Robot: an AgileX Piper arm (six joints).
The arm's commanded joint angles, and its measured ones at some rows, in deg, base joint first. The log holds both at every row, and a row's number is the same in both.
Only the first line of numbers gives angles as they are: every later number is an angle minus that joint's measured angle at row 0.
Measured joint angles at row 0:
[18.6, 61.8, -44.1, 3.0, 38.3, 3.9]
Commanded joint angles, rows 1 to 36:
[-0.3, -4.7, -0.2, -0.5, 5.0, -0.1]
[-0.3, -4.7, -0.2, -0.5, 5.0, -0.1]
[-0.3, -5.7, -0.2, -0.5, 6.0, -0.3]
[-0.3, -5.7, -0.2, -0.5, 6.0, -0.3]
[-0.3, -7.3, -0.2, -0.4, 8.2, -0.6]
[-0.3, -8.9, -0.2, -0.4, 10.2, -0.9]
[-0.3, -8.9, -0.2, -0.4, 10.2, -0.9]
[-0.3, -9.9, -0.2, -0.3, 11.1, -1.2]
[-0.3, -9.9, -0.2, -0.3, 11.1, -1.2]
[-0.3, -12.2, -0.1, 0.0, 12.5, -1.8]
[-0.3, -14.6, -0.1, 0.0, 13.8, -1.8]
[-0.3, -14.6, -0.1, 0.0, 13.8, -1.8]
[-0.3, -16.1, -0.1, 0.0, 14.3, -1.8]
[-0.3, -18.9, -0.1, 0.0, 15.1, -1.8]
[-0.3, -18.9, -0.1, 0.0, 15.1, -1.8]
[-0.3, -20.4, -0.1, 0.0, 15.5, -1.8]
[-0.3, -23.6, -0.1, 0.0, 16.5, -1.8]
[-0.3, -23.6, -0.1, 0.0, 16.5, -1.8]
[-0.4, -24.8, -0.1, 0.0, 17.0, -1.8]
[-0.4, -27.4, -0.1, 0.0, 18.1, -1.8]
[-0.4, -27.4, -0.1, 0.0, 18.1, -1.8]
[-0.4, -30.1, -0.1, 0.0, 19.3, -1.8]
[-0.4, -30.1, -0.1, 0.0, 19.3, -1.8]
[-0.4, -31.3, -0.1, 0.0, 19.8, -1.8]
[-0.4, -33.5, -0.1, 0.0, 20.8, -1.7]
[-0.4, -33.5, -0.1, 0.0, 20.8, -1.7]
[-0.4, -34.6, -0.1, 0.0, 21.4, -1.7]
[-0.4, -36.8, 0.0, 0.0, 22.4, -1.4]
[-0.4, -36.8, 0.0, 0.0, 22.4, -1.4]
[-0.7, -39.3, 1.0, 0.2, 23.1, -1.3]
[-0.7, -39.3, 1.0, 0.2, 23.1, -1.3]
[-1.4, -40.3, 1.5, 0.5, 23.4, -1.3]
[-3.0, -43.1, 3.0, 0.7, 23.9, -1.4]
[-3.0, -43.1, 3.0, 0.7, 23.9, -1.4]
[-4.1, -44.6, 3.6, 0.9, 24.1, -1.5]
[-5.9, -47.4, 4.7, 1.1, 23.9, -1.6]
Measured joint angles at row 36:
[-3.6, -43.8, 3.3, 0.4, 23.5, -1.1]
